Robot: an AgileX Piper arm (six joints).
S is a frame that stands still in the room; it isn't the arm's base.
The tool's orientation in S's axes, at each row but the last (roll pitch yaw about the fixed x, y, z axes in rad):
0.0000, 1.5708, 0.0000
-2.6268, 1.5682, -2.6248
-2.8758, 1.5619, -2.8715
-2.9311, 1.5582, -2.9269
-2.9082, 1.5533, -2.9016
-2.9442, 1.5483, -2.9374
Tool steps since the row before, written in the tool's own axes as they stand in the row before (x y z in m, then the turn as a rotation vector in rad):
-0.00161, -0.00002, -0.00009, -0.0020, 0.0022, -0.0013
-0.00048, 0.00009, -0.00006, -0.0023, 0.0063, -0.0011
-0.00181, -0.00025, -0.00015, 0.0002, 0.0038, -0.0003
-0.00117, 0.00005, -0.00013, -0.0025, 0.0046, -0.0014
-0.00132, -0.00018, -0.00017, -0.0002, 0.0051, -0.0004
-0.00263, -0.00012, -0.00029, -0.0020, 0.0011, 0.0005
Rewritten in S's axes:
-0.00009, -0.00002, 0.00161, -0.0013, 0.0022, 0.0020
-0.00006, 0.00009, 0.00048, -0.0011, 0.0063, 0.0023
-0.00013, -0.00025, 0.00181, -0.0003, 0.0038, -0.0002
-0.00012, 0.00005, 0.00117, -0.0014, 0.0046, 0.0025
-0.00015, -0.00018, 0.00132, -0.0004, 0.0051, 0.0002
-0.00023, -0.00011, 0.00264, 0.0005, 0.0011, 0.0020

